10 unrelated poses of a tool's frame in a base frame.
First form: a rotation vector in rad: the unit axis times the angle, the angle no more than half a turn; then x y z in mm.
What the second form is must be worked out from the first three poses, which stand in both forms.
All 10 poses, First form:
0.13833, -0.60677, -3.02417, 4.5, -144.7, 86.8
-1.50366, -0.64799, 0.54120, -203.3, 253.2, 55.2
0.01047, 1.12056, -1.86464, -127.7, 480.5, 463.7
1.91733, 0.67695, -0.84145, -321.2, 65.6, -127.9
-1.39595, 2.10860, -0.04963, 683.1, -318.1, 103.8
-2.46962, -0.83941, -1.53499, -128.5, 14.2, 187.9
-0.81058, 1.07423, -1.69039, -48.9, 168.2, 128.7
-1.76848, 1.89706, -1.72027, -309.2, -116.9, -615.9
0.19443, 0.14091, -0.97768, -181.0, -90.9, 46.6
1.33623, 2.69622, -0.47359, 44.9, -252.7, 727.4
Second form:
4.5, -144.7, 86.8, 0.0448, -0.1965, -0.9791, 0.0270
-203.3, 253.2, 55.2, -0.6621, -0.2853, 0.2383, 0.6507
-127.7, 480.5, 463.7, 0.0043, 0.4562, -0.7590, 0.4645
-321.2, 65.6, -127.9, 0.7766, 0.2742, -0.3408, 0.4533
683.1, -318.1, 103.8, -0.5262, 0.7949, -0.0187, 0.3014
-128.5, 14.2, 187.9, -0.8146, -0.2769, -0.5063, 0.0575
-48.9, 168.2, 128.7, -0.3309, 0.4386, -0.6901, 0.4710
-309.2, -116.9, -615.9, -0.5682, 0.6095, -0.5527, 0.0147
-181.0, -90.9, 46.6, 0.0932, 0.0675, -0.4685, 0.8760
44.9, -252.7, 727.4, 0.4382, 0.8841, -0.1553, 0.0477

